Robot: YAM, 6 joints.
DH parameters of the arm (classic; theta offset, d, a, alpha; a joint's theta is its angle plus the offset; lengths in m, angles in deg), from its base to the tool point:
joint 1: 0 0.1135 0.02 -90
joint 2: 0 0 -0.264 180
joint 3: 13.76 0 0.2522 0
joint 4: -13.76 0 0.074 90
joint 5: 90 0 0 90
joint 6: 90 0.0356 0 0
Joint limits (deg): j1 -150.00..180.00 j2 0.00..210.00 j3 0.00..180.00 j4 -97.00..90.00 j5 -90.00..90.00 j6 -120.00..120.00
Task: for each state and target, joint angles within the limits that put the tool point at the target. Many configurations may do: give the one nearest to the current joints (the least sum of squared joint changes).
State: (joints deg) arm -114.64 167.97 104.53 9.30 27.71 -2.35
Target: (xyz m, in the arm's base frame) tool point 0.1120 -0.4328 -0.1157
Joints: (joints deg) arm -73.50 161.97 90.54 4.11 25.92 -2.35
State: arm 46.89 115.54 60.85 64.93 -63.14 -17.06
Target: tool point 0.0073 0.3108 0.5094
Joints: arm 82.85 90.90 88.46 67.76 -62.00 -17.06
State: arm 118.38 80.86 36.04 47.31 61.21 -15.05
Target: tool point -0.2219 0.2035 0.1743
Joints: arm 143.26 92.84 33.57 44.92 58.45 -15.05
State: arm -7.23 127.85 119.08 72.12 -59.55 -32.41
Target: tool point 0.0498 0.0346 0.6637
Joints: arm 3.15 86.40 135.83 87.34 -63.32 -32.41
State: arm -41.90 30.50 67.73 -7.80 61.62 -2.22
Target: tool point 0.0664 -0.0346 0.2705
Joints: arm -5.35 10.35 27.79 -30.15 52.55 -2.22
